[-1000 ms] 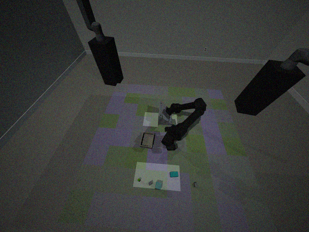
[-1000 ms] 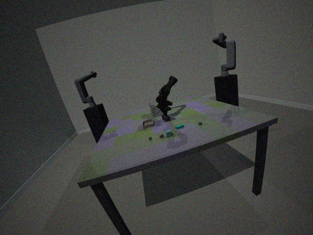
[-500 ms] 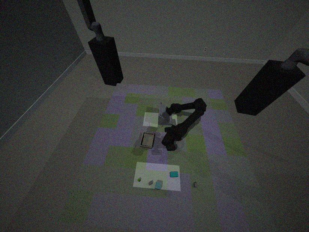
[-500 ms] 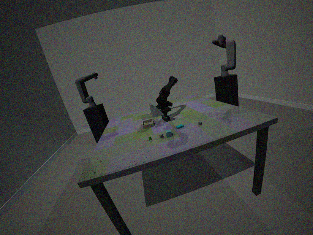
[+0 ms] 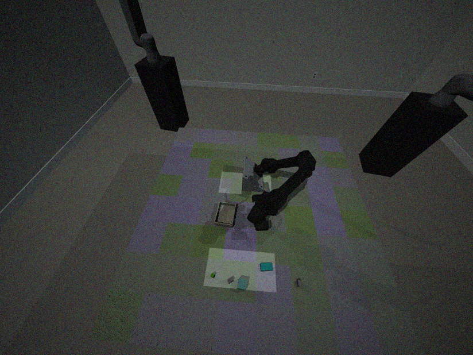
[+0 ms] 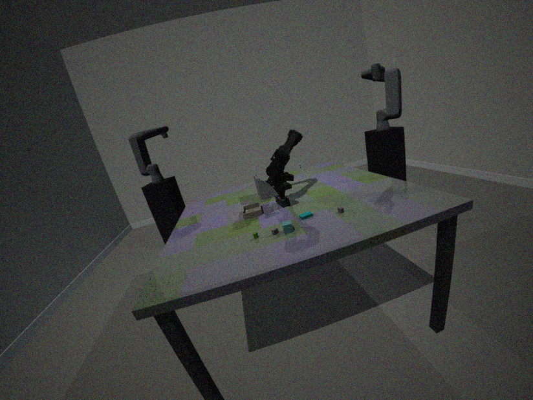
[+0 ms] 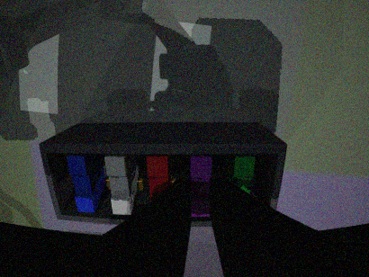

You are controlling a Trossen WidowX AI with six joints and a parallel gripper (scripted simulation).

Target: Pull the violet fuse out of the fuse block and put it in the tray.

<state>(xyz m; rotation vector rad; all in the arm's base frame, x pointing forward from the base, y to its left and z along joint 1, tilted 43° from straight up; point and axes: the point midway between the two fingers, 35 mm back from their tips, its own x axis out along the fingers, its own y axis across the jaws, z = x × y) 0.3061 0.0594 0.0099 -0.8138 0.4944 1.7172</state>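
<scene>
The red fuse lies 2 cm behind my gripper tip and 1 cm below it. Round my gripper tip: white fuse 4 cm behind, 1 cm to the right, 1 cm below; violet fuse 1 cm below; green fuse 2 cm ahead, 1 cm below.
</scene>
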